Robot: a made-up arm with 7 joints.
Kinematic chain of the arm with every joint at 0, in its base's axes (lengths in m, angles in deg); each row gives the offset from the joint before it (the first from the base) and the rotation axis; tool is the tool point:
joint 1: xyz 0 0 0 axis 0 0.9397 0.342
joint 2: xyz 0 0 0 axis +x
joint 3: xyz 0 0 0 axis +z
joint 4: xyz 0.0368 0 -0.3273 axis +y
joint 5: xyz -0.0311 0 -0.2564 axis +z
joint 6: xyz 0 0 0 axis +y
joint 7: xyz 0 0 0 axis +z
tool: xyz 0 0 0
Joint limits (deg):
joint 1: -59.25..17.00
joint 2: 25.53..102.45
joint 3: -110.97..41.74
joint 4: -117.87..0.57
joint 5: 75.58..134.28
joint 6: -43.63..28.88
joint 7: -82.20..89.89
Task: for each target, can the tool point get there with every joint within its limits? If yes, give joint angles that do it. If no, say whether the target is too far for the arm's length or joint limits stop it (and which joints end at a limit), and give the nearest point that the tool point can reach.
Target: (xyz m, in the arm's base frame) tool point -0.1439 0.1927 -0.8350
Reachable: no: too far | nearest point -0.0973 0.1474 -0.5583 | short by 0.284 m
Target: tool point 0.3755 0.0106 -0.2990
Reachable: yes | joints -29.28 37.67 -49.31 -84.34 129.34 21.82 -31.03
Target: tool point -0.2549 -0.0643 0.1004
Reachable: no: joint limits stop it (at a limit: joint 1, joint 2, joint 3, joint 4) | nearest point -0.0251 0.1540 0.3288 | short by 0.391 m
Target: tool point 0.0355 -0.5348 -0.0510
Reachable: no: joint limits stop it (at a limit: joint 1, joint 2, joint 4) | nearest point 0.2591 -0.2055 -0.1519 | short by 0.411 m
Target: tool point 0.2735 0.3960 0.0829
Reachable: yes | joints -0.46 89.48 17.19 -81.48 121.87 20.73 71.67
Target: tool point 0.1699 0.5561 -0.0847
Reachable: yes | joints -26.71 82.95 -62.33 -13.33 123.22 6.70 20.04
